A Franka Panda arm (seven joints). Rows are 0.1 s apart.
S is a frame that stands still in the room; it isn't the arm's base.
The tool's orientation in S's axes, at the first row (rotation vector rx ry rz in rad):
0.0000, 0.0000, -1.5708
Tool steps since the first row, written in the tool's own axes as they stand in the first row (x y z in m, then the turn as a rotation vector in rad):
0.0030, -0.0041, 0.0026, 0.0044, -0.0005, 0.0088
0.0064, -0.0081, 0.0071, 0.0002, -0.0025, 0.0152
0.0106, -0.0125, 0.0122, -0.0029, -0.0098, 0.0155
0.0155, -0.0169, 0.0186, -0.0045, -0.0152, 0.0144
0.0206, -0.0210, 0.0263, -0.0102, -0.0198, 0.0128
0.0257, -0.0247, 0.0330, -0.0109, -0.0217, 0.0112
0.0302, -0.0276, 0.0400, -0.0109, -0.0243, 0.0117
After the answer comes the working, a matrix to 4 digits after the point.
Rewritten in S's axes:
-0.0041, -0.0030, 0.0026, -0.0005, -0.0044, 0.0088
-0.0081, -0.0064, 0.0071, -0.0025, -0.0002, 0.0152
-0.0125, -0.0106, 0.0122, -0.0098, 0.0029, 0.0155
-0.0169, -0.0155, 0.0186, -0.0152, 0.0045, 0.0144
-0.0210, -0.0206, 0.0263, -0.0198, 0.0102, 0.0128
-0.0247, -0.0257, 0.0330, -0.0217, 0.0109, 0.0112
-0.0276, -0.0302, 0.0400, -0.0243, 0.0109, 0.0117

The tool's axes in the first row as the columns of a matrix, in S's axes (rounded; the answer above uses it unrounded):
0.0000, 1.0000, 0.0000
-1.0000, 0.0000, 0.0000
0.0000, 0.0000, 1.0000

